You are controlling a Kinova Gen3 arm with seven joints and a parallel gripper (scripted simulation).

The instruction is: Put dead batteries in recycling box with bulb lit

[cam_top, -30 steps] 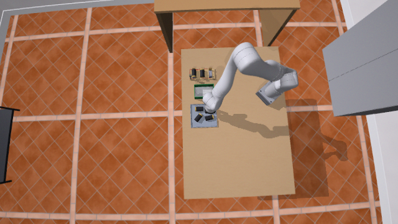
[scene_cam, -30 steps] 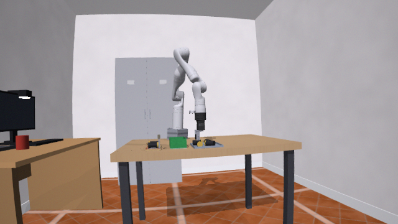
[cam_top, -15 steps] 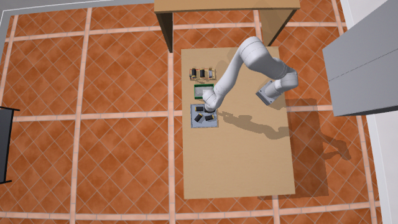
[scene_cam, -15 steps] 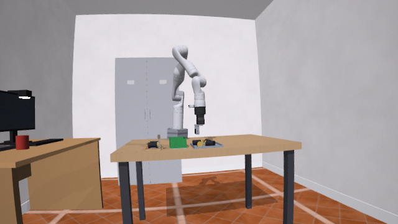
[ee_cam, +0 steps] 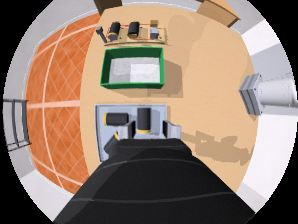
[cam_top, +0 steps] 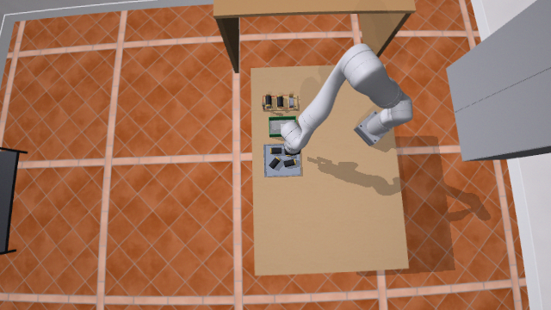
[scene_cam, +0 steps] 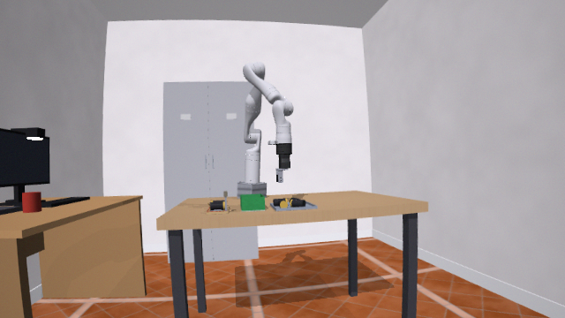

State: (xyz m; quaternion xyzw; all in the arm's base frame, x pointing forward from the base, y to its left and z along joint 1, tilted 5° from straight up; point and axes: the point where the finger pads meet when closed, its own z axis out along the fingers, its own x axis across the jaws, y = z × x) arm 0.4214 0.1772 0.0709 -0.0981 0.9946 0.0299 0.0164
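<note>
Now: the grey tray 4 cm ahead of my hand, 6 cm to the left of it and 13 cm below it. From my hand the other things lie so: green recycling box (6 cm ahead, 13 cm to the right, 11 cm below).
</note>
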